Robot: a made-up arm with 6 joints.
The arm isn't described. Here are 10 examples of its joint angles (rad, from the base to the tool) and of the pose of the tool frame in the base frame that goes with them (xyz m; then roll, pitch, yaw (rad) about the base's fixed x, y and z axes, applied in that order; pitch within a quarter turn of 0, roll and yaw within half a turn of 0).
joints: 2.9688 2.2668 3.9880 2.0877 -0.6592 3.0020
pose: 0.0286 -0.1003 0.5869 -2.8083 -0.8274 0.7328
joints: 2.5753 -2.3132 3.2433 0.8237 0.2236 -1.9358
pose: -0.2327 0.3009 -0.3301 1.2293 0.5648 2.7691
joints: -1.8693 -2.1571 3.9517 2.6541 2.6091 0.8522
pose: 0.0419 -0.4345 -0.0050 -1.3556 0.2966 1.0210
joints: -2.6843 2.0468 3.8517 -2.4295 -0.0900 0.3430
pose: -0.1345 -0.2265 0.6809 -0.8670 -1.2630 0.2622
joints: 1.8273 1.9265 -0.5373 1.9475 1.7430 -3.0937
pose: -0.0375 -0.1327 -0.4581 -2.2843 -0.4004 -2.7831
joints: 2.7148 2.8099 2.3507 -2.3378 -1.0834 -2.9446
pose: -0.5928 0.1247 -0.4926 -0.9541 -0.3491 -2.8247
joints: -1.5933 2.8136 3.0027 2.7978 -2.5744 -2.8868
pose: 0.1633 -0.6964 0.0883 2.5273 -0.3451 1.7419
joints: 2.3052 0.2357 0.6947 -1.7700 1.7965 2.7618
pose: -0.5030 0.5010 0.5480 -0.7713 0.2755 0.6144
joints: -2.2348 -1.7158 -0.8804 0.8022 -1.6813 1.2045
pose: -0.1325 0.0450 0.6854 -1.8175 0.5767 3.0279
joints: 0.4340 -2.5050 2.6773 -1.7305 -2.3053 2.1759
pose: -0.0558 0.0075 -0.6970 0.3359 -0.7089 2.2690
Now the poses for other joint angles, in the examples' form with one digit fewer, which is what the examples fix.
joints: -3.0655 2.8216 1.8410 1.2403 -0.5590 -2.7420
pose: -0.588 0.017 -0.514 0.671 0.928 2.227
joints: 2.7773 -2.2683 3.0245 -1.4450 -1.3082 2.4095
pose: 0.032 0.013 -0.636 0.129 0.287 -1.978
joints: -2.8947 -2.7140 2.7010 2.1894 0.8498 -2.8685
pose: -0.369 -0.207 -0.461 1.852 0.903 -1.477
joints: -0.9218 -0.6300 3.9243 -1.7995 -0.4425 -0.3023
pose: -0.234 0.380 -0.198 -2.465 1.138 0.760
